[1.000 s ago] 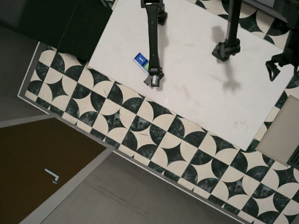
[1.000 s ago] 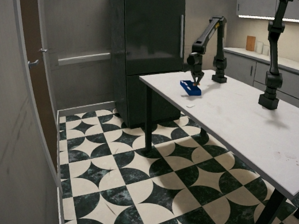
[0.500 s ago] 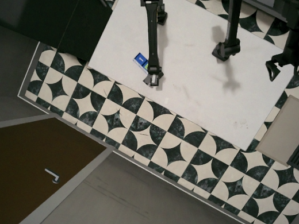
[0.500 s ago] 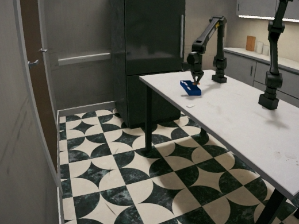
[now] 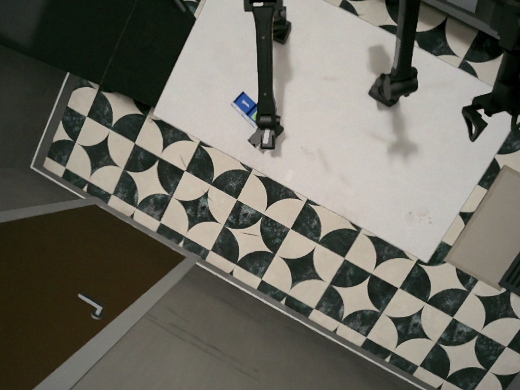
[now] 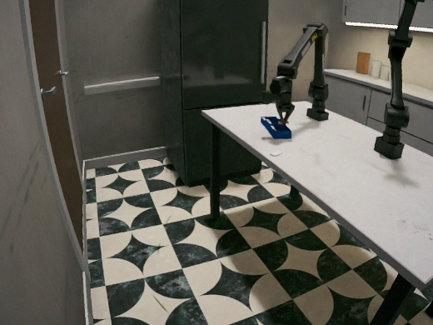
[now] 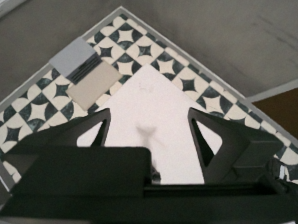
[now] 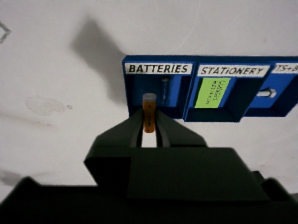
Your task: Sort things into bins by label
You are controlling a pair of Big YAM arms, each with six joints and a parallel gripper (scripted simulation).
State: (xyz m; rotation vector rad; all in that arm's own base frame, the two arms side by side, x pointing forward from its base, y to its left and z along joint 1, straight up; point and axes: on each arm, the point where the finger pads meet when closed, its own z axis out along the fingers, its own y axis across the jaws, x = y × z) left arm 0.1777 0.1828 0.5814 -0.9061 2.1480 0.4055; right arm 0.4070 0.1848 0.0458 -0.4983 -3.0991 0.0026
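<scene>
My right gripper is now 9 cm to the left of the green piece, 6 cm above it and 2 cm past it. Also, from my right hand: orange cylinder (right at my right hand); then white piece (17 cm to the left, 14 cm ahead, 7 cm below); then tiny grey piece (18 cm to the right, 6 cm below, 4 cm behind).
</scene>
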